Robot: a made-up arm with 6 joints.
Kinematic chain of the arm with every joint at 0, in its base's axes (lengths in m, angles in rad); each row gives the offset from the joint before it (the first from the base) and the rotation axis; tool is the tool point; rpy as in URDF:
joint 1: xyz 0 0 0.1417 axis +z
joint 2: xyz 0 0 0 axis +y
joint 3: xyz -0.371 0 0.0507 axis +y
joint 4: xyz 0.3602 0 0.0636 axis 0.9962 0 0.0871
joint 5: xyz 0 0 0 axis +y
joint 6: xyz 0.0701 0 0.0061 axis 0.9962 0 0.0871
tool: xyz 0 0 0 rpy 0 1.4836 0
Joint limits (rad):
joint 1: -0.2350..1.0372
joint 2: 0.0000..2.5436
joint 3: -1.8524..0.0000
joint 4: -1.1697..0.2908
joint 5: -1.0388..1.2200
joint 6: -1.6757..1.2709
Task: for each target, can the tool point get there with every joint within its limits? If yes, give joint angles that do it. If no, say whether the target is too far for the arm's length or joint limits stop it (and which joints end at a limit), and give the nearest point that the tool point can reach.
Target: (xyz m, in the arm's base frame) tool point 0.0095 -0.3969 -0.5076
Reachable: no: joint limits stop it (at a limit: joint 1, joint 2, joint 4) | nearest point 0.2043 -0.0882 -0.0966 | short by 0.550 m
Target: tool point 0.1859 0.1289 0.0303
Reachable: yes | joints 0.6990 2.0010 -0.3757 -0.7701 0.4410 -0.9564
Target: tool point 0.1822 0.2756 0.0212
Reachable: yes | joints 0.8619 2.1304 -0.5343 -0.9333 -0.8145 0.8490
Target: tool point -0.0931 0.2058 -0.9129
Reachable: no: too far | nearest point 0.1213 0.2339 -0.1199 | short by 0.822 m
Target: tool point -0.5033 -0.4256 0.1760
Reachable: no: joint limits stop it (at a limit: joint 2, joint 3, joint 5) | nearest point -0.4594 -0.3885 0.5322 | short by 0.361 m
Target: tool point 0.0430 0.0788 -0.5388
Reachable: no: joint limits stop it (at a limit: joint 1, joint 2) | nearest point 0.1084 0.1843 -0.1103 | short by 0.446 m
